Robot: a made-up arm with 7 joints. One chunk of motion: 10 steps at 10 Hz.
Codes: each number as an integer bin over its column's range. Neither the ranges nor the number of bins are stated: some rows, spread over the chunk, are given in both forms.
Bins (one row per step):
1: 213 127 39 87 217 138 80
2: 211 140 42 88 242 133 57
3: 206 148 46 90 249 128 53
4: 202 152 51 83 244 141 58
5: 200 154 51 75 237 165 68
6: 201 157 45 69 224 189 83
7: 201 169 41 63 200 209 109
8: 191 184 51 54 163 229 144
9: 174 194 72 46 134 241 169
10: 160 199 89 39 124 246 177
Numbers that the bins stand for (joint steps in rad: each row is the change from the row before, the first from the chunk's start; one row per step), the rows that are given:
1: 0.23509 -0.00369 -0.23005 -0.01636 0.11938 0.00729 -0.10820
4: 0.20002 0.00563 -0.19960 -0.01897 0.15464 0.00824 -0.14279
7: 0.19684 0.01196 -0.22497 -0.03199 0.09718 0.02957 -0.06259
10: 0.06612 0.02314 -0.10318 -0.04761 -0.00207 0.04118 0.04434
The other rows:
2: 0.22872 0.00116 -0.22244 -0.01571 0.15202 0.00573 -0.14436
3: 0.21278 0.00414 -0.21229 -0.01441 0.16116 0.00416 -0.15065
5: 0.19365 0.00637 -0.19960 -0.02418 0.14549 0.01576 -0.12707
6: 0.19684 0.00749 -0.21482 -0.02808 0.12852 0.02329 -0.10348
8: 0.16495 0.01755 -0.19960 -0.03785 0.04886 0.03584 -0.00755
9: 0.11075 0.02127 -0.14632 -0.04305 0.01099 0.03961 0.03176

